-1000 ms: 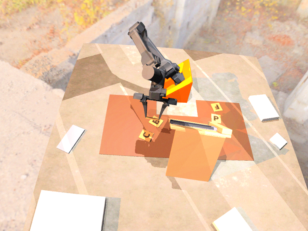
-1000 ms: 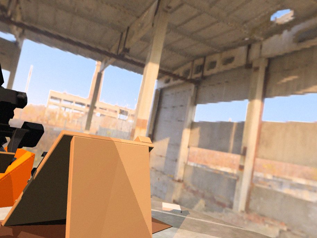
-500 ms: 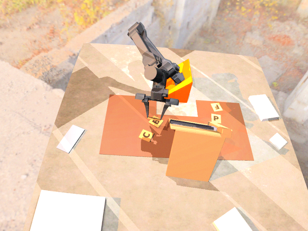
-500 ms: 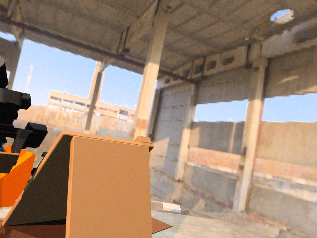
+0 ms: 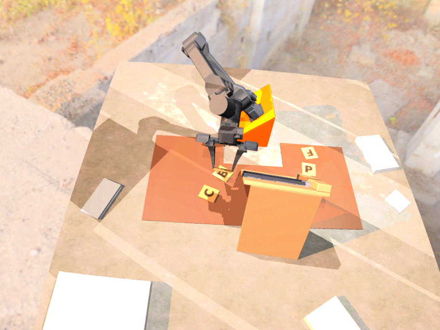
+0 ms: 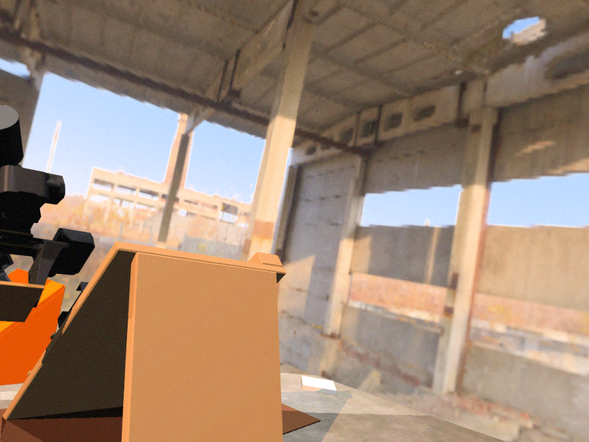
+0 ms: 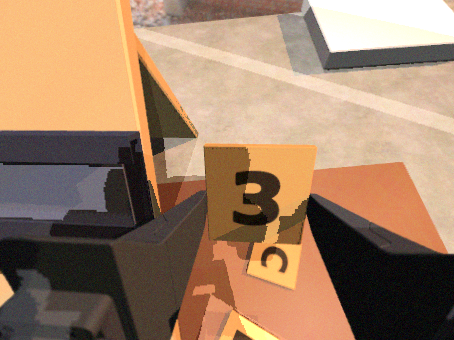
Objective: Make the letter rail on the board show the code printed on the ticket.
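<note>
Now: gripper tip 150 mm to the right of the white ticket, 70 mm above it and 20 mm past it. From my gripper tip the other things lie so: orange mat: 180 mm below, 150 mm to the left, 120 mm behind; grey slab: 410 mm to the right, 180 mm below, 40 mm behind.
</note>
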